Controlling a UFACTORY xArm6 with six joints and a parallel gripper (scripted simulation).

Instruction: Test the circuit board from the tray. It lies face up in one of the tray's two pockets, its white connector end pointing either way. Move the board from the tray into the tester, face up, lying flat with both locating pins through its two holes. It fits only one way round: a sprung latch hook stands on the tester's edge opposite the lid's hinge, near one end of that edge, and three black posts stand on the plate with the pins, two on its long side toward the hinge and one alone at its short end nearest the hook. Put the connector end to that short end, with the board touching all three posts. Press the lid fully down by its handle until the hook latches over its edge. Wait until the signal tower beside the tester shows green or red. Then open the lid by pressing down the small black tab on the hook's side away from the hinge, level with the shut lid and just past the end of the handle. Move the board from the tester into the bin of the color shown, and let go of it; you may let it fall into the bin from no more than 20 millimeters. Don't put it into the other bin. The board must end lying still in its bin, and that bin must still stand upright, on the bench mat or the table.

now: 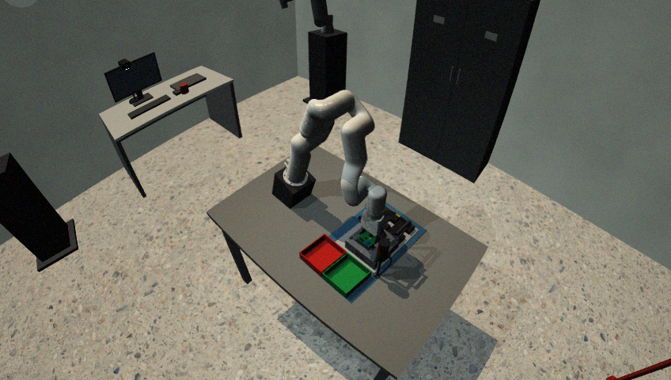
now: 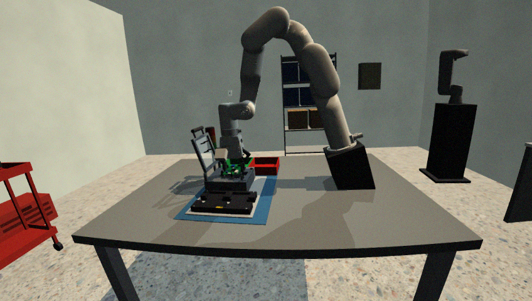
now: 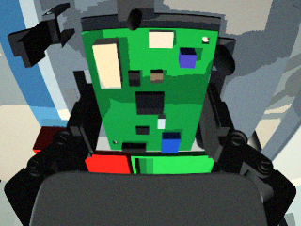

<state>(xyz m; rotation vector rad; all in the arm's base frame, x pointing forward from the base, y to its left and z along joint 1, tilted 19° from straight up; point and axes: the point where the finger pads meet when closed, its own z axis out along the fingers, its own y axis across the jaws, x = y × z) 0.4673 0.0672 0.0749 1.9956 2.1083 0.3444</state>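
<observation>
Now: the green circuit board right at my hand. Round my hand: tester lid 12 cm ahead, 1 cm to the left, 10 cm above; then tester plate 1 cm ahead, 1 cm to the left, 1 cm below; then black latch hook 6 cm behind, 5 cm to the left.
</observation>
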